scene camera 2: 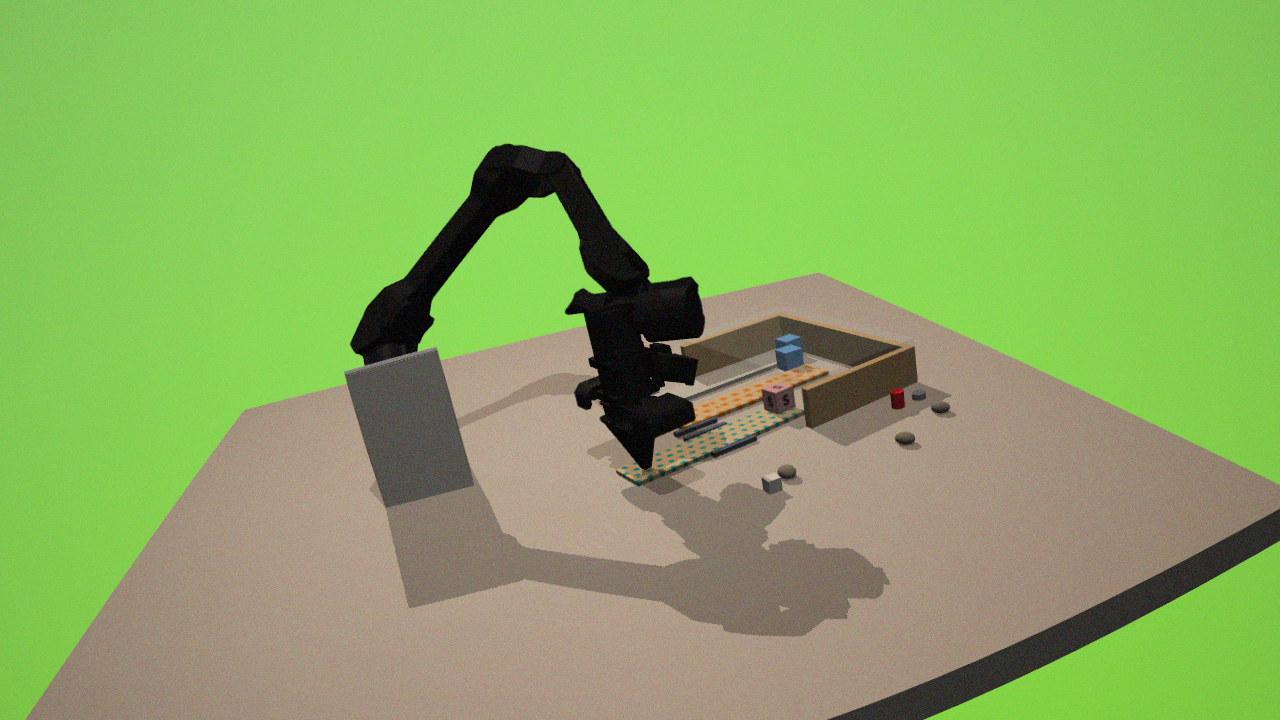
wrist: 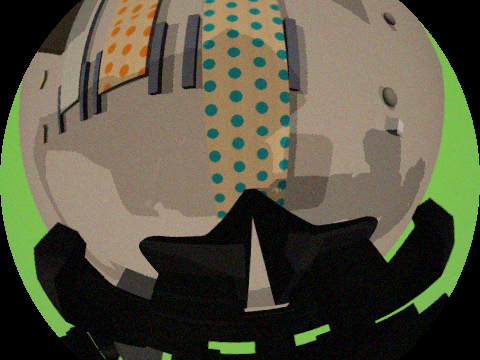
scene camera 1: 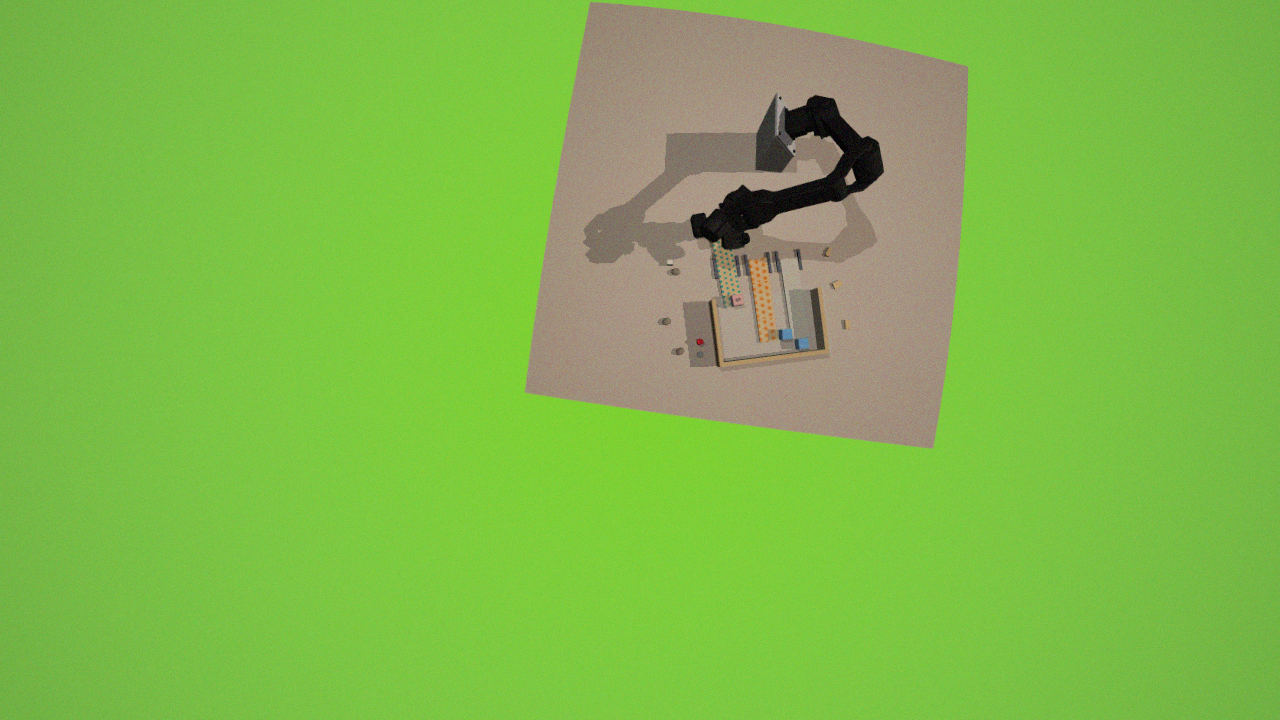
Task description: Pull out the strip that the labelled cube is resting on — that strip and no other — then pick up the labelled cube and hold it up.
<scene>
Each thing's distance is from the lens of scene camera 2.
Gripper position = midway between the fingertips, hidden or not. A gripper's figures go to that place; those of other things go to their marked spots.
my gripper [scene camera 2: 646, 468]: 104 cm
labelled cube [scene camera 2: 777, 398]: 112 cm
</scene>
